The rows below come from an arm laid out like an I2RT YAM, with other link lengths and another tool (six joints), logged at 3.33 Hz.
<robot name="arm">
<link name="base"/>
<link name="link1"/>
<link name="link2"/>
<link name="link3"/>
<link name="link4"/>
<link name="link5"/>
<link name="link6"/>
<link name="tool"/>
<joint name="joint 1" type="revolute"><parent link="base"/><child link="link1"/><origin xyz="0 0 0.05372" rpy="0 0 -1.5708"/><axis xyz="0 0 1"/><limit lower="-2.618" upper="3.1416"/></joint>
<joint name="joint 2" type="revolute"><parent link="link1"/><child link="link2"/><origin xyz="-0.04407 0.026 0.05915" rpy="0 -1.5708 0"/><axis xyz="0 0 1"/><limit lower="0" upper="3.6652"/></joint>
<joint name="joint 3" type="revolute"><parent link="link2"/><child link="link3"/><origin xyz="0 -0.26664 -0.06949" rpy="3.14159 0 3.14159"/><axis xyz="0 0 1"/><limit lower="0" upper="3.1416"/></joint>
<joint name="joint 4" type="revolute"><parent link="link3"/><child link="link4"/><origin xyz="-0.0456 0.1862 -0.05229" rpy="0 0 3.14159"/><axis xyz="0 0 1"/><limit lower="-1.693" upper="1.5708"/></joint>
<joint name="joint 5" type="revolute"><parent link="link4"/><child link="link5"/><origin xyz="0.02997 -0.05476 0.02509" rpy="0 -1.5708 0"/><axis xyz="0 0 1"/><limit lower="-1.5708" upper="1.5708"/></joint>
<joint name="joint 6" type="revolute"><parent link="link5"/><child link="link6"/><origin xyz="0 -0.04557 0.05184" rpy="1.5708 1.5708 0"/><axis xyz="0 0 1"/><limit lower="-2.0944" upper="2.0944"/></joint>
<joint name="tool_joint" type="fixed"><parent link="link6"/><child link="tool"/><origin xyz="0.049 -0.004 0.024" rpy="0.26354 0 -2.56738"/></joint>
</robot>
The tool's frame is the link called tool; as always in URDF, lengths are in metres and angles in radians.
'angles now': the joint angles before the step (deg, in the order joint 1, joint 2, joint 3, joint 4, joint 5, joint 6). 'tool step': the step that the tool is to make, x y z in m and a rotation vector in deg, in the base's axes. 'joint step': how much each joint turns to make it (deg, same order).
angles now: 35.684, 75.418, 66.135, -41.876, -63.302, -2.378
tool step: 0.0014, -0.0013, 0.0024, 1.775, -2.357, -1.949
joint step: 0.005, -1.537, -1.739, 6.059, 1.252, 3.271
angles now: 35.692, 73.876, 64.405, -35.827, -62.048, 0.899
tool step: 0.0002, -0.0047, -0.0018, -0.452, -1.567, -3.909
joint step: -0.103, -2.297, -2.293, 3.945, 3.649, 3.383
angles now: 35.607, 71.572, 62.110, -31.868, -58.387, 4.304
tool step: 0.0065, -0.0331, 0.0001, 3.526, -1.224, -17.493
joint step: -4.162, -9.551, -8.621, 14.598, 9.940, 15.538
